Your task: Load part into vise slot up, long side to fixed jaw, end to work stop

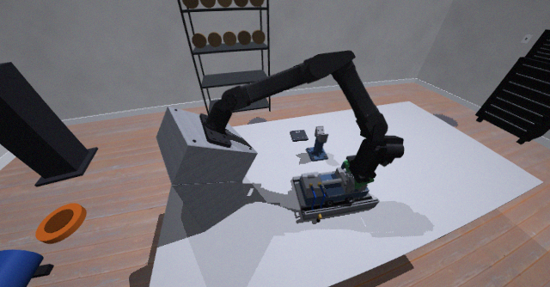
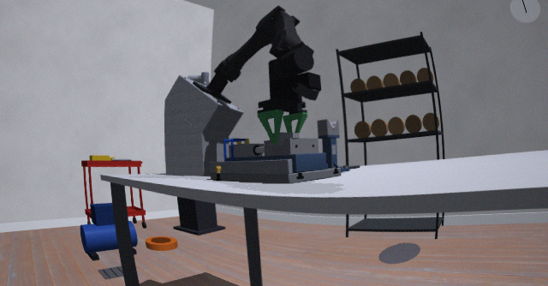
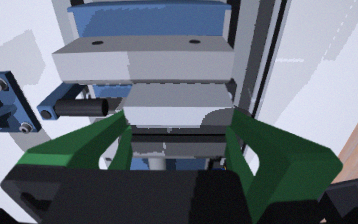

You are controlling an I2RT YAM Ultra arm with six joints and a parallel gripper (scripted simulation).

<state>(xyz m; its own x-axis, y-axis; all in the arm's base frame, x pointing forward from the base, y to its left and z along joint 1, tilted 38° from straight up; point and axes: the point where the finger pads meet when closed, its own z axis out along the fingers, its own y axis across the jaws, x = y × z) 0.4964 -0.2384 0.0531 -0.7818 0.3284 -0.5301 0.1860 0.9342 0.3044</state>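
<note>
Right now the part is 1 cm above my hand. Also, from my hand: work stop: 2 cm ahead, 6 cm to the left; then fixed jaw: 4 cm ahead, 1 cm to the left, 2 cm below; then moving jaw: 2 cm behind, 3 cm to the left, 2 cm below.
</note>
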